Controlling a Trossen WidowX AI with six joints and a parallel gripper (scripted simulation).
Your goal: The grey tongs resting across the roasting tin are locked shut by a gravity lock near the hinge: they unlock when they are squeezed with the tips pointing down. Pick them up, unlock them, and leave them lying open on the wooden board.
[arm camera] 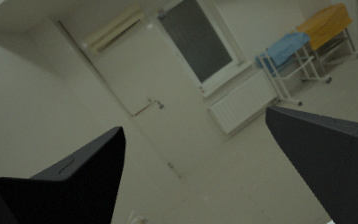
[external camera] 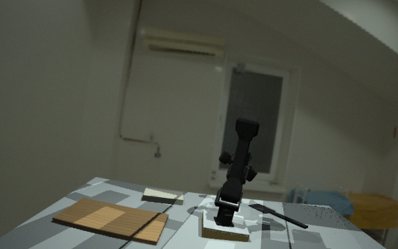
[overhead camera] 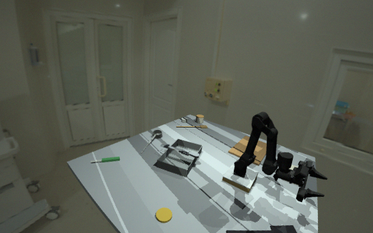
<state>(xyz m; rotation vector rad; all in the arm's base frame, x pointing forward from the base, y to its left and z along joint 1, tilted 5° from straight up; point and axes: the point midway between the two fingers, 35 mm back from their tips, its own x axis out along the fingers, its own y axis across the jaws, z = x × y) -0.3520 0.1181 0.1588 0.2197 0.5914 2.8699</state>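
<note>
My gripper tip is now 760 mm short of the roasting tin, 180 mm above it and 110 mm to the left of it. From my gripper tip the other things lie so: black spatula 210 mm below, 170 mm ahead, 160 mm to the left; pale block 340 mm to the right, 200 mm below, 60 mm ahead; wooden board 530 mm to the right, 360 mm ahead, 200 mm below.
</note>
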